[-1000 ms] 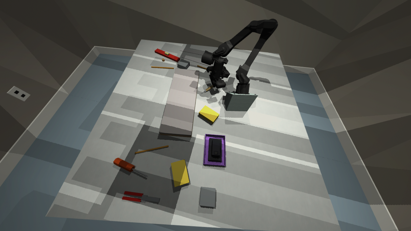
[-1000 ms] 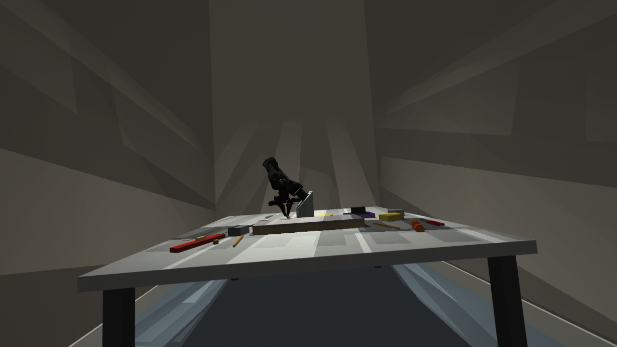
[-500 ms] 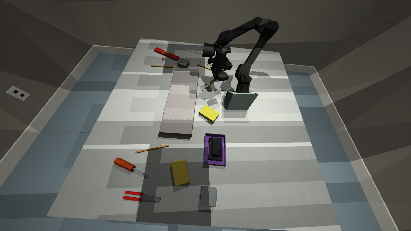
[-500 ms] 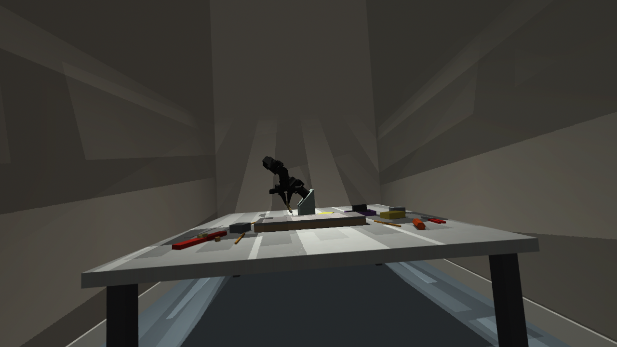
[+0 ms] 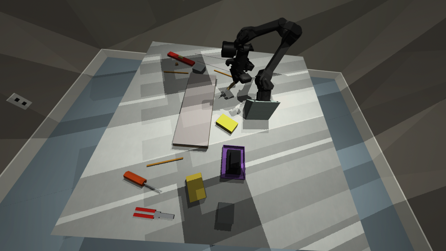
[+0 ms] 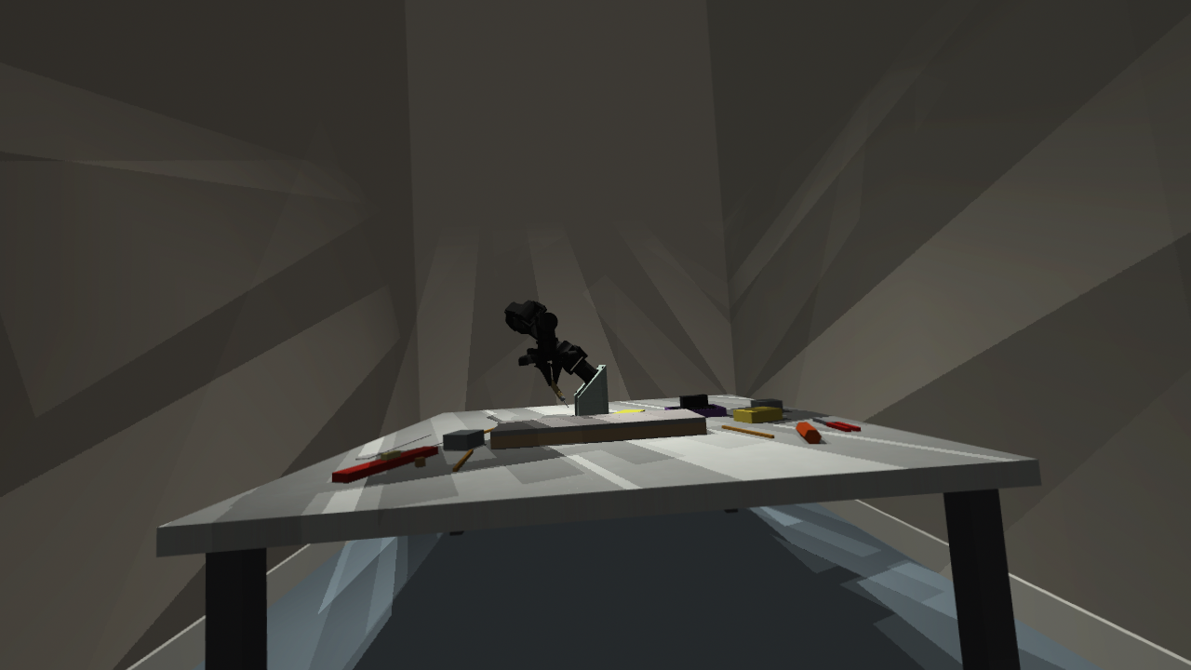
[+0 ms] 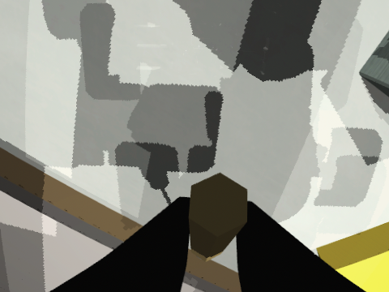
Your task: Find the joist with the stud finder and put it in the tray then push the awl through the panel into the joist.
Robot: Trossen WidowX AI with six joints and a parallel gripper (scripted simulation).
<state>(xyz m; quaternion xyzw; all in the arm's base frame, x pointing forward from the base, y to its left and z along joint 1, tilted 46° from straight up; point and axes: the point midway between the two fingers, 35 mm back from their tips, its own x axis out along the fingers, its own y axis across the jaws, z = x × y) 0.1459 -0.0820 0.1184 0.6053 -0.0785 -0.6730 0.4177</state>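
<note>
The awl is 4 cm ahead of my gripper tip, 3 cm below it and 2 cm to the left of it. The rest, counted from my gripper tip: purple tray 44 cm to the left, 11 cm below, 1 cm ahead; stud finder 46 cm to the left, 7 cm below, 1 cm ahead; red level 39 cm ahead, 35 cm to the right, 11 cm below.
</note>
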